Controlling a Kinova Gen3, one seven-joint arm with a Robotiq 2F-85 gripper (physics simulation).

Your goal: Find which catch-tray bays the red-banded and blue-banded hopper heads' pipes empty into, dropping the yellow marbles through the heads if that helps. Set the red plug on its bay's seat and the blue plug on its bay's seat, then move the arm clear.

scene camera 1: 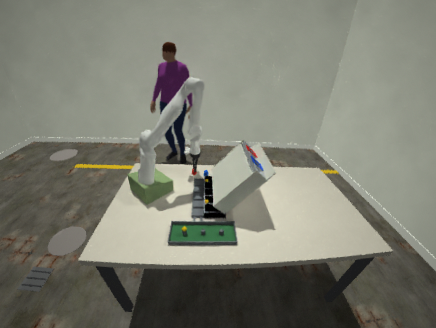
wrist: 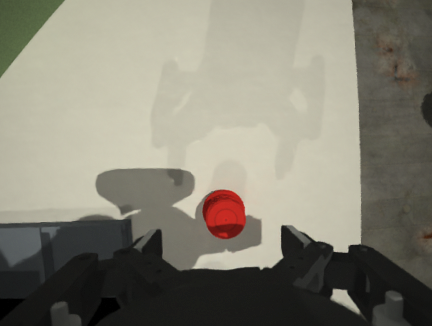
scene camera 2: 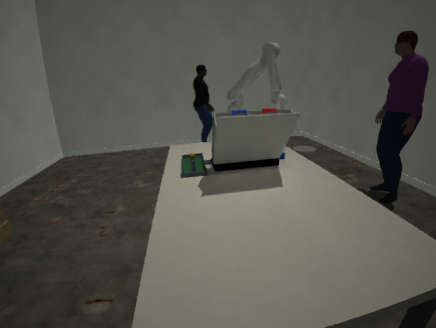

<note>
The pictures show: the gripper and a red plug.
</note>
